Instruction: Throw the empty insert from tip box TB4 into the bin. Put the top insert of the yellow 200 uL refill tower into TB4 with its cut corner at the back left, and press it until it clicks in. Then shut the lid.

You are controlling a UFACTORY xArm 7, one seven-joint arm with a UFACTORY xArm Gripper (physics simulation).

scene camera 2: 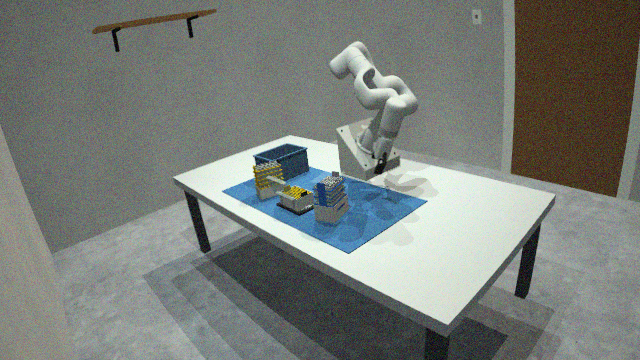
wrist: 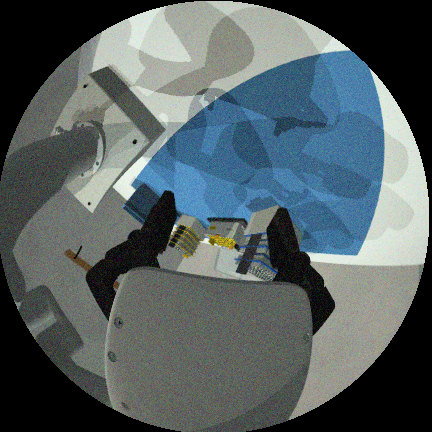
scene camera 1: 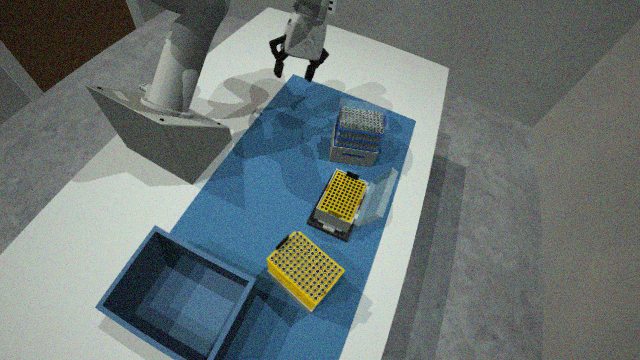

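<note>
My gripper (scene camera 1: 294, 76) (wrist: 224, 210) is open and empty, in the air at the far end of the blue mat. The tip box TB4 (scene camera 1: 334, 220) (scene camera 2: 297, 201) (wrist: 220, 230) stands mid-mat with its lid (scene camera 1: 381, 197) open to the right. A yellow insert (scene camera 1: 344, 195) with empty holes sits in it. The yellow refill tower (scene camera 1: 306, 270) (scene camera 2: 268, 179) (wrist: 185, 240) stands nearer to scene camera 1, turned at an angle, its top insert full of tips. The open dark blue bin (scene camera 1: 252, 290) (scene camera 2: 295, 165) (wrist: 140, 200) stands beside the tower and looks empty in scene camera 1.
A blue refill tower (scene camera 1: 356, 150) (scene camera 2: 331, 200) (wrist: 260, 247) stands on the mat (scene camera 1: 270, 200) (scene camera 2: 370, 235) (wrist: 345, 100) beyond the tip box, between it and the gripper's end. The arm's slanted base block (scene camera 1: 165, 145) (scene camera 2: 352, 150) (wrist: 120, 120) stands at the table's (scene camera 1: 100, 215) (scene camera 2: 475, 240) side.
</note>
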